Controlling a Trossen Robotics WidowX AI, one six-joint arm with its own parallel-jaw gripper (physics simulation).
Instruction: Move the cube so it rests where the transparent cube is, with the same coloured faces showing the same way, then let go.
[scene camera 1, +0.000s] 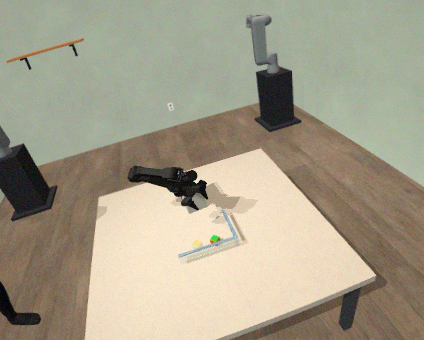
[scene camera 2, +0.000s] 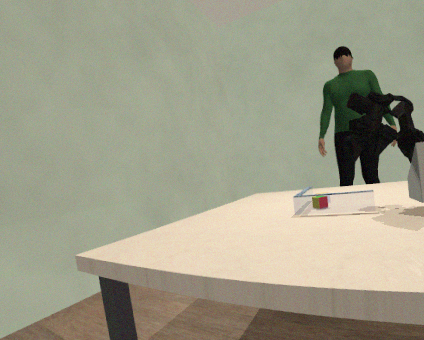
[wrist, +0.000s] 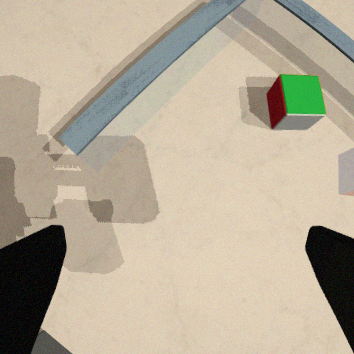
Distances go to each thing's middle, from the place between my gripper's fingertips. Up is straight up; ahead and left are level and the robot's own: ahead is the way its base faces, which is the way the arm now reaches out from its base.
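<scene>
L-shaped rail (scene camera 2: 305, 202): my hand is 120 mm above it, 50 mm to the left of it and 110 mm short of it.
</scene>
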